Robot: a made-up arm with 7 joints.
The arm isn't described. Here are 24 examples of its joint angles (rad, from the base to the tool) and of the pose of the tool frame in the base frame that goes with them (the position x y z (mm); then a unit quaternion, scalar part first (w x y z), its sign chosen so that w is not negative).
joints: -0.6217 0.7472 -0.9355 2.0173 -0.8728 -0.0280 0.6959
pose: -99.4 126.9 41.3 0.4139 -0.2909 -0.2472 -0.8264
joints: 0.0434 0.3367 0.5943 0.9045 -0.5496 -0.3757 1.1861
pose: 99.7 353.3 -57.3 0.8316 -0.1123 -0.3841 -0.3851
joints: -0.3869 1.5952 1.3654 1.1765 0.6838 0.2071 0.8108
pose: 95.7 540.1 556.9 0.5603 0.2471 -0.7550 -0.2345
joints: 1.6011 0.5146 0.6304 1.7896 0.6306 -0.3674 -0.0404
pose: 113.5 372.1 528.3 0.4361 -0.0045 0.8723 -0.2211
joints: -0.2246 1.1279 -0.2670 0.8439 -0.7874 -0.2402 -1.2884
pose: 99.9 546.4 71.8 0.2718 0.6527 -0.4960 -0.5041
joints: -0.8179 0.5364 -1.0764 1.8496 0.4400 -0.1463 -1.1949
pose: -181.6 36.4 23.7 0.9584 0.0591 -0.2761 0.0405
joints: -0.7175 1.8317 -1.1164 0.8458 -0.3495 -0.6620 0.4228
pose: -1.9 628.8 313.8 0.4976 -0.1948 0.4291 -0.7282
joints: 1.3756 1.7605 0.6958 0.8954 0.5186 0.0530 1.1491
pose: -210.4 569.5 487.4 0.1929 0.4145 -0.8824 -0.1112
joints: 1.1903 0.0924 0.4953 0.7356 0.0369 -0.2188 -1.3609
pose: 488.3 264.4 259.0 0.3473 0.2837 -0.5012 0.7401
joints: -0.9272 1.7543 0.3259 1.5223 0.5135 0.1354 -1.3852
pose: 274.7 464.2 268.6 0.3815 0.7065 -0.5726 -0.1659
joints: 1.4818 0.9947 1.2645 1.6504 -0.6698 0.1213 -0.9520
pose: -104.0 528.8 386.5 0.3395 -0.5028 0.2070 -0.7675
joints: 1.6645 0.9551 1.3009 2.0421 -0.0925 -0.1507 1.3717
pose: -78.5 424.0 362.9 0.0445 -0.7113 0.7015 0.0023
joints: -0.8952 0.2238 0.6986 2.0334 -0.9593 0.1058 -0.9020
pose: -27.5 333.7 130.3 0.3454 0.8096 -0.4185 -0.2239
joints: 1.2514 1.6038 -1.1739 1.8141 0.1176 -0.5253 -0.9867
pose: 207.5 374.5 361.3 0.1126 0.3859 -0.8916 -0.2083
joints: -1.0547 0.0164 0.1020 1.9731 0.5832 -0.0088 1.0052
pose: -116.5 123.7 56.6 0.7137 -0.4803 -0.5098 0.0080
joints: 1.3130 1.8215 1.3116 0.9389 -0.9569 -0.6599 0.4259
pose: -310.8 536.2 443.8 0.1115 0.9094 -0.3581 0.1797
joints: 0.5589 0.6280 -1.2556 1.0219 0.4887 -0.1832 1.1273
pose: 240.6 229.9 -37.1 0.6213 -0.4262 -0.2030 -0.6254
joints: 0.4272 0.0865 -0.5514 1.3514 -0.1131 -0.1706 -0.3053
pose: 315.6 -0.6 70.6 0.5375 0.0147 -0.8262 -0.1680
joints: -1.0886 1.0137 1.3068 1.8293 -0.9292 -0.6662 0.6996
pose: 46.3 469.8 337.6 0.4164 0.4140 -0.0386 -0.8085
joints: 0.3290 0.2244 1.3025 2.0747 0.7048 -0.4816 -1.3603
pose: 23.5 398.0 224.3 0.2849 -0.1646 0.4971 -0.8029
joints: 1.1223 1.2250 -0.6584 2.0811 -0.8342 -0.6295 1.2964
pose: 197.2 286.0 392.4 0.0986 0.4975 -0.0043 -0.8618
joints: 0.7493 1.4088 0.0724 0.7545 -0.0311 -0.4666 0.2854
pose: 117.2 615.8 385.1 0.4912 0.5778 -0.6122 -0.2239
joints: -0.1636 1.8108 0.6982 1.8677 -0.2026 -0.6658 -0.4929
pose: 175.6 308.0 543.2 0.1620 -0.3921 0.7198 0.5495
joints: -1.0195 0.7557 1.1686 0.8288 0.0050 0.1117 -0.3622
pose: -215.0 597.4 173.0 0.6777 0.7236 -0.0668 0.1122
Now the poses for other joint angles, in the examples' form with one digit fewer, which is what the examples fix.
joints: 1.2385 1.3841 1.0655 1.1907 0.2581 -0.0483 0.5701
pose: -113 572 469 0.011 -0.473 0.870 -0.142
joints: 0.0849 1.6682 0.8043 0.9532 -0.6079 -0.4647 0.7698
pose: 59 575 538 0.559 0.639 -0.226 -0.478
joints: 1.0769 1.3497 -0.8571 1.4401 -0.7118 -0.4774 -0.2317
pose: 271 422 336 0.128 0.544 -0.520 -0.646
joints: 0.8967 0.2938 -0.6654 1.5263 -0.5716 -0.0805 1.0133
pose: 361 67 237 0.322 0.112 -0.502 -0.795
